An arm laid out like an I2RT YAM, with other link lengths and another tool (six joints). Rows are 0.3 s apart.
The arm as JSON. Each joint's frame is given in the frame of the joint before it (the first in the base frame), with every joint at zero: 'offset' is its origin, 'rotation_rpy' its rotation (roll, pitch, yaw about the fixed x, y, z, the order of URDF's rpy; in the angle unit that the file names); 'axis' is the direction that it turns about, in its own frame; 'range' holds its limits. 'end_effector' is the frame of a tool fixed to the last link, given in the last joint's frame.
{
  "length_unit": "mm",
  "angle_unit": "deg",
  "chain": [
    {
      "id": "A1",
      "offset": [
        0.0,
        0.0,
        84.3
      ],
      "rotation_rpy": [
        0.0,
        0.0,
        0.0
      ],
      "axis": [
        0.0,
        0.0,
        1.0
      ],
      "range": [
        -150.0,
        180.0
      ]
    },
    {
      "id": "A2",
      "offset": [
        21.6,
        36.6,
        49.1
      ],
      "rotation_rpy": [
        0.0,
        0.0,
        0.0
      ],
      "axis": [
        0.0,
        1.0,
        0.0
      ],
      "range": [
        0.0,
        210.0
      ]
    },
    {
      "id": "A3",
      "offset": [
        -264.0,
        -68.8,
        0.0
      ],
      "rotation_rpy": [
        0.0,
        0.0,
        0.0
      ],
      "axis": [
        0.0,
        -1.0,
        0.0
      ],
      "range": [
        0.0,
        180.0
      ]
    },
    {
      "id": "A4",
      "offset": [
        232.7,
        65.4,
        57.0
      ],
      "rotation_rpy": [
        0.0,
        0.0,
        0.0
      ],
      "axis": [
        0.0,
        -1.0,
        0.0
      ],
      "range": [
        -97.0,
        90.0
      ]
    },
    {
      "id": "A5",
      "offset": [
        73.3,
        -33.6,
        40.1
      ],
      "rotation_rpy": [
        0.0,
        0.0,
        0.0
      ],
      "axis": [
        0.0,
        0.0,
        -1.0
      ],
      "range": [
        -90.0,
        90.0
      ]
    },
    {
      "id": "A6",
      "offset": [
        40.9,
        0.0,
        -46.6
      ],
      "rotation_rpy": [
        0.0,
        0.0,
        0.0
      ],
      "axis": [
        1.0,
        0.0,
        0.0
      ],
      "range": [
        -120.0,
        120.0
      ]
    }
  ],
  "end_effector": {
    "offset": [
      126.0,
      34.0,
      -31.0
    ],
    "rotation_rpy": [
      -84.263,
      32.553,
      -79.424
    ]
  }
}
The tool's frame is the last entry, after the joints.
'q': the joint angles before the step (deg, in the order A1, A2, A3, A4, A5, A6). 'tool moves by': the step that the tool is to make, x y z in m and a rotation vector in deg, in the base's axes. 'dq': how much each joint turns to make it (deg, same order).
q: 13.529 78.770 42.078 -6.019 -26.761 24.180
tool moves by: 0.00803 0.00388 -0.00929 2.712 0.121 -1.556
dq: -0.038 2.651 -2.476 7.177 -0.639 3.369
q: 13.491 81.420 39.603 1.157 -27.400 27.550
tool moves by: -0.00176 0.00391 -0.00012 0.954 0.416 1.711
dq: -0.006 1.009 0.388 0.251 -1.969 -0.395
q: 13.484 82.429 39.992 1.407 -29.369 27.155
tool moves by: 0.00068 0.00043 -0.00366 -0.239 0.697 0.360
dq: -0.037 1.041 0.436 -0.306 -0.251 -0.362
